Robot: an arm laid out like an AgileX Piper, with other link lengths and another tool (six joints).
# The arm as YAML. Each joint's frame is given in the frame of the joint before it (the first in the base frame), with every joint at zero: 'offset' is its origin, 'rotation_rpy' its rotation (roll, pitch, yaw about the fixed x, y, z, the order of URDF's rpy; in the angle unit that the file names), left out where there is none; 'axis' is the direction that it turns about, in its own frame. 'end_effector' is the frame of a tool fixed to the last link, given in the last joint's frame.
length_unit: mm
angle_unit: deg
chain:
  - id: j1
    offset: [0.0, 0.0, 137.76]
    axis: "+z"
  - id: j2
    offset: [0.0, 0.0, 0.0]
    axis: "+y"
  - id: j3
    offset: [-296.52, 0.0, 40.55]
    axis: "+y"
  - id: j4
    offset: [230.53, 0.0, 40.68]
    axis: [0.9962, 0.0, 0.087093]
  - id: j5
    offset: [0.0, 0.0, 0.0]
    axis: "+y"
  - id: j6
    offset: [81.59, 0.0, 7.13]
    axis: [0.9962, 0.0, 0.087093]
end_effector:
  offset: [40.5, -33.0, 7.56]
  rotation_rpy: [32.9, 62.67, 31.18]
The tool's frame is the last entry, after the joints.
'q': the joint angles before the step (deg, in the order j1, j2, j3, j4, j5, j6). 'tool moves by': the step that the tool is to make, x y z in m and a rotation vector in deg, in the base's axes. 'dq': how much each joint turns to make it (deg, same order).
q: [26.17 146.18 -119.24 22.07 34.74 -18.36]
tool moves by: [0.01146 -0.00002 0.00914 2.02 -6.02 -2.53]
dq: [0.00 0.00 0.00 0.00 -6.83 0.19]
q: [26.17 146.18 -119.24 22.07 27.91 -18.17]
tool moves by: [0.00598 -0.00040 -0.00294 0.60 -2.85 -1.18]
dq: [0.00 0.90 -0.06 0.01 -3.90 -0.26]
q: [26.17 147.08 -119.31 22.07 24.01 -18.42]
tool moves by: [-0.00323 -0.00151 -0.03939 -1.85 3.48 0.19]
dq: [0.00 3.86 0.00 -0.01 0.12 -0.20]
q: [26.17 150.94 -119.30 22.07 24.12 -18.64]
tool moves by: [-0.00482 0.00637 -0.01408 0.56 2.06 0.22]
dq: [0.60 1.51 -0.44 1.62 0.61 -0.20]
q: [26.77 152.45 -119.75 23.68 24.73 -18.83]
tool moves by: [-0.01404 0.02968 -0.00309 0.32 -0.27 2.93]
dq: [3.26 0.53 -0.26 0.44 -0.69 -0.16]
